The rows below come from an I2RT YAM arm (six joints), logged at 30 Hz.
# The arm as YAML. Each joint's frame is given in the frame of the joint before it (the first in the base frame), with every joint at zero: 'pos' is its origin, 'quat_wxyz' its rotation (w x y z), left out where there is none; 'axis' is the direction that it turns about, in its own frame. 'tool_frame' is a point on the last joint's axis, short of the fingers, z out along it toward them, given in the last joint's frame.
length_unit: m
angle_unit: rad
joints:
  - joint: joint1
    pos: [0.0, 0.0, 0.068]
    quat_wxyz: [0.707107, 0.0, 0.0, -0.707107]
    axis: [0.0, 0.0, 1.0]
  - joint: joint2
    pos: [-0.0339, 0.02, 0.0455]
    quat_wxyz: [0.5, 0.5, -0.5, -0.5]
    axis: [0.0, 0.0, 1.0]
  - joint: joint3
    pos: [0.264, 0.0, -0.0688]
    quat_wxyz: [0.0, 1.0, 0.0, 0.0]
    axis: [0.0, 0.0, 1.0]
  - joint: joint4
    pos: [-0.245, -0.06, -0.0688]
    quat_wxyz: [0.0, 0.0, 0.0, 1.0]
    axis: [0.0, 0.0, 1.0]
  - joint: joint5
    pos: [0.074, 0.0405, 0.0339]
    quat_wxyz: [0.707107, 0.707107, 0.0, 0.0]
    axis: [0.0, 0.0, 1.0]
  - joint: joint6
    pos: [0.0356, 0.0, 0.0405]
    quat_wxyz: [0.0, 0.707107, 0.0, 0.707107]
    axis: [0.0, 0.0, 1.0]
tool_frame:
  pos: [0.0, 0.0, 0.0]
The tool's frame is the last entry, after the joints.
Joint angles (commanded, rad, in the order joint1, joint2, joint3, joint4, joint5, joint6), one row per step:
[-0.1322, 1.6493, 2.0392, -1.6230, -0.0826, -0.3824]
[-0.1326, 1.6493, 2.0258, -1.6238, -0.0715, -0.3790]
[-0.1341, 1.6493, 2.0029, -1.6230, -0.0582, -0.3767]
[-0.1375, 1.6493, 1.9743, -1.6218, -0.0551, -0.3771]
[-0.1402, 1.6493, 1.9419, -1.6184, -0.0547, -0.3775]
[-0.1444, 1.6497, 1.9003, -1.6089, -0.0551, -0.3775]
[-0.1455, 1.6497, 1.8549, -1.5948, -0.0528, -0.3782]
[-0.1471, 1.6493, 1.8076, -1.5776, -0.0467, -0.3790]
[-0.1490, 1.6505, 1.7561, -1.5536, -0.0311, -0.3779]
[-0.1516, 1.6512, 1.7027, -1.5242, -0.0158, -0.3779]
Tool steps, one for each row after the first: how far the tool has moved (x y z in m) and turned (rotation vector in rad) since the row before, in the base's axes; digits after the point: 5 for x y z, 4 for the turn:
[0.00044, -0.00057, -0.00328, -0.0074, 0.0156, -0.0072]
[0.00087, -0.00102, -0.00552, -0.0089, 0.0236, -0.0078]
[0.00093, -0.00121, -0.00689, 0.0006, 0.0275, -0.0039]
[0.00108, -0.00094, -0.00779, 0.0035, 0.0288, -0.0024]
[0.00165, -0.00143, -0.01005, 0.0050, 0.0321, -0.0041]
[0.00173, -0.00065, -0.01089, 0.0021, 0.0313, -0.0009]
[0.00142, -0.00090, -0.01133, -0.0018, 0.0302, -0.0018]
[0.00185, -0.00140, -0.01286, -0.0109, 0.0307, -0.0051]
[0.00156, -0.00156, -0.01328, -0.0113, 0.0267, -0.0043]

